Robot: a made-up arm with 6 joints.
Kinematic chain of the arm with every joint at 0, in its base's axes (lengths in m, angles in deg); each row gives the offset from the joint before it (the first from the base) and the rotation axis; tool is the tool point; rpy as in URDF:
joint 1: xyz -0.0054 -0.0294 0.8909 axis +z
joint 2: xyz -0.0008 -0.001 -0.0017 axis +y
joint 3: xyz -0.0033 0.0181 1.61 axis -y
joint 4: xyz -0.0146 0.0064 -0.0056 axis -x
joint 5: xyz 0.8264 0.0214 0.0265 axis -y
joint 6: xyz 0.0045 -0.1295 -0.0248 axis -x
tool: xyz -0.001 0.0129 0.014 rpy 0 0 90
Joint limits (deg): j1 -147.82..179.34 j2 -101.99..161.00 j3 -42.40..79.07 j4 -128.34..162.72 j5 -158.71..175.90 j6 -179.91..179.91
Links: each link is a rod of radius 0.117 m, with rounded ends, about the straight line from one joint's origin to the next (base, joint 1, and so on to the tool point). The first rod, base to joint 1, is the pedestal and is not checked.
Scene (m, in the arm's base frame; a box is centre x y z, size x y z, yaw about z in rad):
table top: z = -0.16
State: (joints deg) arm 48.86 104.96 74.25 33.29 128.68 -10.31
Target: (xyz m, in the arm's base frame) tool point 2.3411 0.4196 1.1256
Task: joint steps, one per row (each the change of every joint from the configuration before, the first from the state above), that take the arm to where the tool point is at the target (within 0.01 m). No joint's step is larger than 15 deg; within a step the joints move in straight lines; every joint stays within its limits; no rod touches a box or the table.
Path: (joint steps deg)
1: -12.33 -8.91 -2.64 -0.77 0.22 -0.30
2: -12.34 -8.91 -2.65 -0.78 0.23 -0.31
3: -12.33 -8.91 -2.64 -0.77 0.22 -0.30

